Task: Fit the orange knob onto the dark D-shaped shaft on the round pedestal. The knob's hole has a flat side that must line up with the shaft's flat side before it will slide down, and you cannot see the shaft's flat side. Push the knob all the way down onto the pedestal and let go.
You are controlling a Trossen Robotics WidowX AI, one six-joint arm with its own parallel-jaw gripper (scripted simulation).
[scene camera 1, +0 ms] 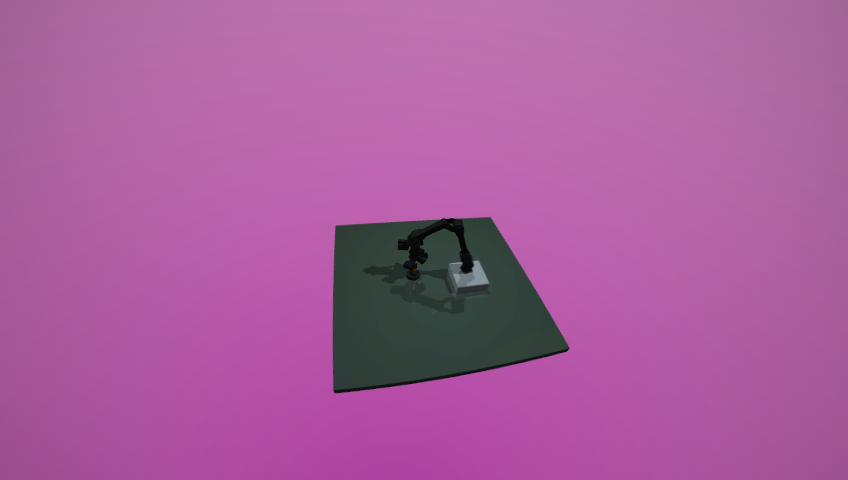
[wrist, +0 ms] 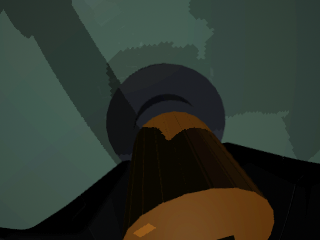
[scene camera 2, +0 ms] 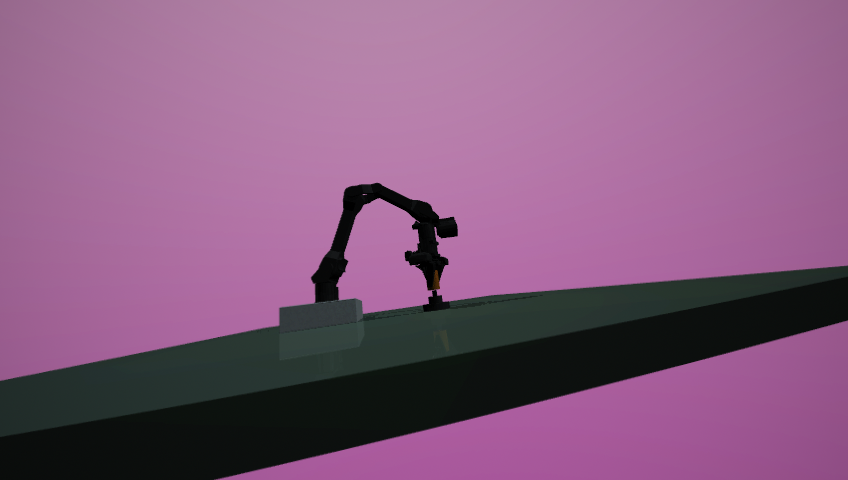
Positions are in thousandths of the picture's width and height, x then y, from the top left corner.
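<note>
Orange knob, held by the gripper (scene camera 2: 511, 597). Wrist view also shows the gripper (wrist: 555, 673).
</note>
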